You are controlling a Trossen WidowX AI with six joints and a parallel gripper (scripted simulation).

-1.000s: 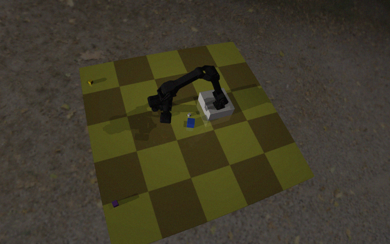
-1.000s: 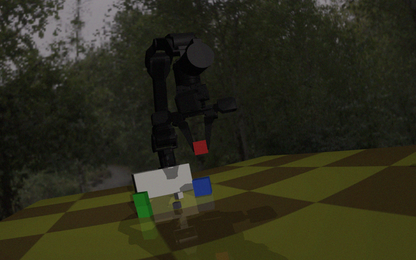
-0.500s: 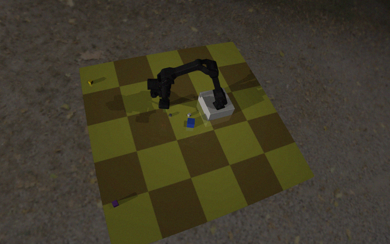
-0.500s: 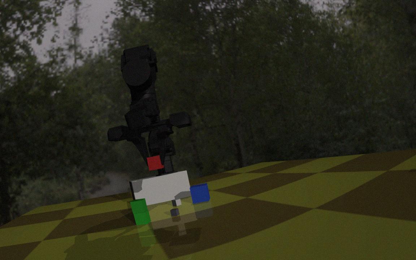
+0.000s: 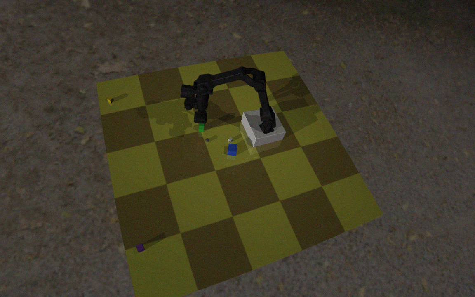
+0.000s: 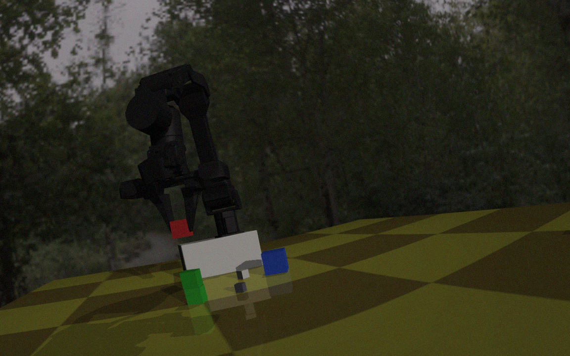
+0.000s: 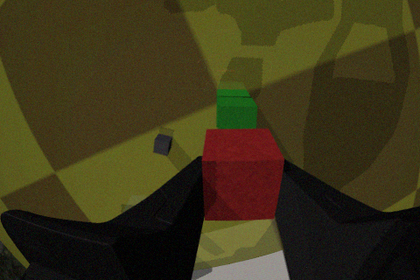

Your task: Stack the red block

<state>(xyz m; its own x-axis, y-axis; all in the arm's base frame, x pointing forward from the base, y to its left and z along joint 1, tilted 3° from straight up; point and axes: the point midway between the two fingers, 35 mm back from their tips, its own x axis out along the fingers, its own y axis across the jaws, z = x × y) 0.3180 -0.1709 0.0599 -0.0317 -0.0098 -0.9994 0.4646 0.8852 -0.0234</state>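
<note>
My gripper tip is now 10 mm past the grey cube, 80 mm to the right of it and 110 mm above it. The rest, counted from my gripper tip: white cube (130 mm behind, 130 mm to the left, 110 mm below); blue cube (100 mm behind, 190 mm to the left, 100 mm below); red block (10 mm above).
</note>
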